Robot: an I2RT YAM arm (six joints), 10 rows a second.
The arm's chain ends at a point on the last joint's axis. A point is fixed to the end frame.
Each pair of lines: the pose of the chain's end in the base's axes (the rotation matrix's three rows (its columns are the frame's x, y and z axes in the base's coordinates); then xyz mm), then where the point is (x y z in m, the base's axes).
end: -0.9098 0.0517 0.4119; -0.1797 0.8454 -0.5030; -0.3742 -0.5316 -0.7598; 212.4 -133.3 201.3
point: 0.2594 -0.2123 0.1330
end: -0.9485 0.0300 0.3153; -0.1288 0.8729 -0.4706; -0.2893 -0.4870 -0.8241; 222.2 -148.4 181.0
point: 0.2592 -0.2247 0.1040
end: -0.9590 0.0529 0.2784; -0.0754 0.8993 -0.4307; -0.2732 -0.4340 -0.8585; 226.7 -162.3 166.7
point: 0.2590 -0.2351 0.0844
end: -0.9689 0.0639 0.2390; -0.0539 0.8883 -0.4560; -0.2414 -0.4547 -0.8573; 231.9 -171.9 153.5
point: 0.2595 -0.2472 0.0718
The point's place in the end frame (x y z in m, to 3 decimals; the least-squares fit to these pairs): -0.003 -0.028 0.111
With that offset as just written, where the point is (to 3 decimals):
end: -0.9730 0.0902 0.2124; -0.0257 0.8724 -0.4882; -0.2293 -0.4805 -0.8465; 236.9 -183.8 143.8
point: 0.261 -0.262 0.064
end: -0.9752 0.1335 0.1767; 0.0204 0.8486 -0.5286; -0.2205 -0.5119 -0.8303; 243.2 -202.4 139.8
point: 0.262 -0.285 0.063
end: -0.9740 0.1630 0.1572; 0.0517 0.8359 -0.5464; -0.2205 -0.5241 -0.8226; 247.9 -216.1 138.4
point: 0.264 -0.300 0.062
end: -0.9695 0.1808 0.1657; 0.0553 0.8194 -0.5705; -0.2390 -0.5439 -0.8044; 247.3 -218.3 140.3
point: 0.264 -0.305 0.067
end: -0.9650 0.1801 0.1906; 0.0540 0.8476 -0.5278; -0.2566 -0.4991 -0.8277; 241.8 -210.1 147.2
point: 0.261 -0.293 0.070
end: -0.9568 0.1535 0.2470; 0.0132 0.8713 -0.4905; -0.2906 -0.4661 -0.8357; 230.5 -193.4 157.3
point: 0.256 -0.272 0.078
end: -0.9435 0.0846 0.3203; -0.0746 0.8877 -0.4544; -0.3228 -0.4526 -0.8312; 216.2 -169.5 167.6
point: 0.252 -0.245 0.089
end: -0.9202 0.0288 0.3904; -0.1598 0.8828 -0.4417; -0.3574 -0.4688 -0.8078; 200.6 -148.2 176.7
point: 0.246 -0.221 0.101
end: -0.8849 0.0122 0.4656; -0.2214 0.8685 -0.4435; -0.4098 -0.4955 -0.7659; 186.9 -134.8 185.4
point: 0.241 -0.208 0.115
